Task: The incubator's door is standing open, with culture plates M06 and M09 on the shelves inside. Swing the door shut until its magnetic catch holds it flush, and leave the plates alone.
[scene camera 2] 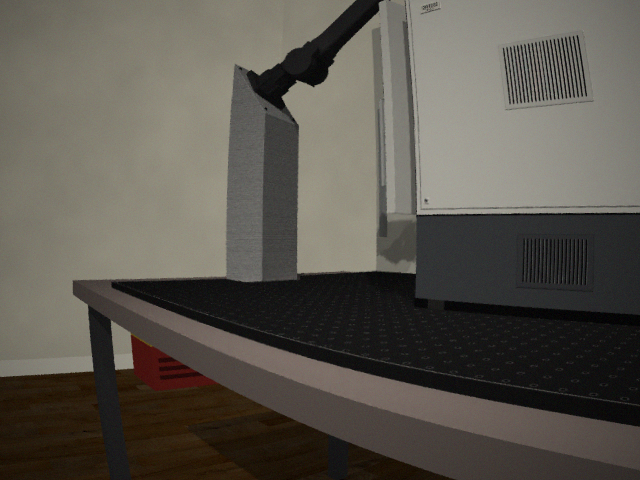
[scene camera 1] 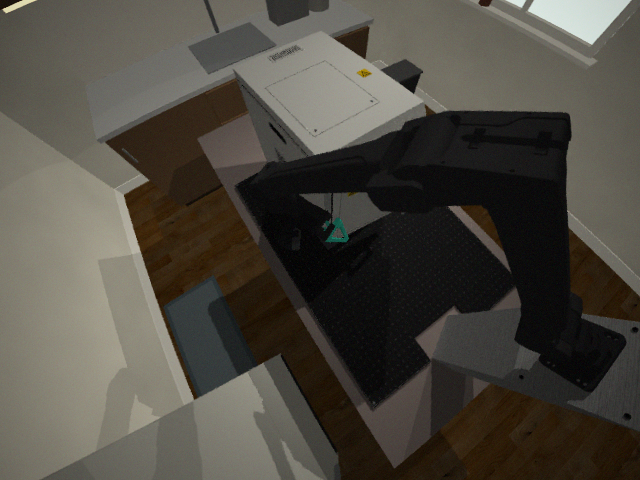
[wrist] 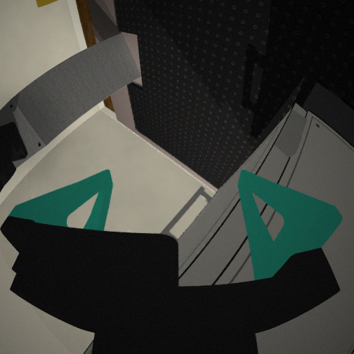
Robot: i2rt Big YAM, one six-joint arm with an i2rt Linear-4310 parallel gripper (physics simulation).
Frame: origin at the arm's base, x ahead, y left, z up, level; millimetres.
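Seen in the pictures: gripper, fingertip midpoint: [scene camera 1: 338, 234]; arm's base at its link origin: [scene camera 2: 263, 91] [scene camera 1: 581, 352].
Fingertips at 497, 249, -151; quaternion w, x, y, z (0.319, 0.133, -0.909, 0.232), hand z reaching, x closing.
Pixels of each thing's top centre, then the offset from my fingertips to it, as dx, dy, dz. "*": a spot on its surface instead. Level surfaces: height alone.
- white incubator at its top centre: [scene camera 1: 323, 85] +309, -127, +229
- grey bar handle at a spot on its surface: [scene camera 2: 382, 144] * +5, -295, -68
- black perforated board at its surface level: dz -322
The white incubator [scene camera 1: 330, 93] [scene camera 2: 465, 155] stands on the black perforated board. Its door [scene camera 1: 361, 212] [scene camera 2: 398, 144] [wrist: 206, 222] lies close along the front. In the wrist view, narrow dark seams run between door and body; I cannot tell whether it is flush or the catch holds. The grey bar handle [scene camera 2: 382, 144] [wrist: 184, 213] sticks out from the door's face. My gripper [scene camera 1: 331, 228] [wrist: 175, 176] has teal fingertips spread wide and empty, low beside the incubator's front corner. In the wrist view, one finger overlaps the incubator; contact is unclear. Plates M06 and M09 do not show.
The black perforated board [scene camera 1: 423, 268] [scene camera 2: 310, 320] covers much of the table. The arm stands on a grey metal pedestal [scene camera 1: 480, 335] [scene camera 2: 258, 206] [wrist: 75, 90] at the table's end. A counter [scene camera 1: 155, 77] stands behind the incubator. My forearm crosses in front of the incubator in scene camera 1.
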